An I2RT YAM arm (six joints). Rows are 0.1 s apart.
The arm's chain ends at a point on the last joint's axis. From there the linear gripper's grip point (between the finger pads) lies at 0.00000 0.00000 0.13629 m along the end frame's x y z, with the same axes.
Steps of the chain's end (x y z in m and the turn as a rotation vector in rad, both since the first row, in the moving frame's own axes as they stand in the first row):
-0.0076 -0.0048 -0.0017 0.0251 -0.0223 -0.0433
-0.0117 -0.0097 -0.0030 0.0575 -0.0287 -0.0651
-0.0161 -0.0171 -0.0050 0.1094 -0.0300 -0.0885
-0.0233 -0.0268 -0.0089 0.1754 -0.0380 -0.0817
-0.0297 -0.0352 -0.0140 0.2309 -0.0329 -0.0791
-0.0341 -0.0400 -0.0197 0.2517 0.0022 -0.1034
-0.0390 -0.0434 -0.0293 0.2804 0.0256 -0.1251
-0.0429 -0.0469 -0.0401 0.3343 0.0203 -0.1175
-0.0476 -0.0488 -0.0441 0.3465 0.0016 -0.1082
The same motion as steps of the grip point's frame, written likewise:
-0.0107 -0.0082 -0.0018 0.0251 -0.0223 -0.0433
-0.0159 -0.0174 -0.0033 0.0575 -0.0287 -0.0651
-0.0208 -0.0318 -0.0059 0.1094 -0.0300 -0.0885
-0.0294 -0.0503 -0.0111 0.1754 -0.0380 -0.0817
-0.0354 -0.0662 -0.0177 0.2309 -0.0329 -0.0791
-0.0356 -0.0739 -0.0240 0.2517 0.0022 -0.1034
-0.0379 -0.0812 -0.0347 0.2804 0.0256 -0.1251
-0.0428 -0.0917 -0.0477 0.3343 0.0203 -0.1175
-0.0499 -0.0950 -0.0522 0.3465 0.0016 -0.1082

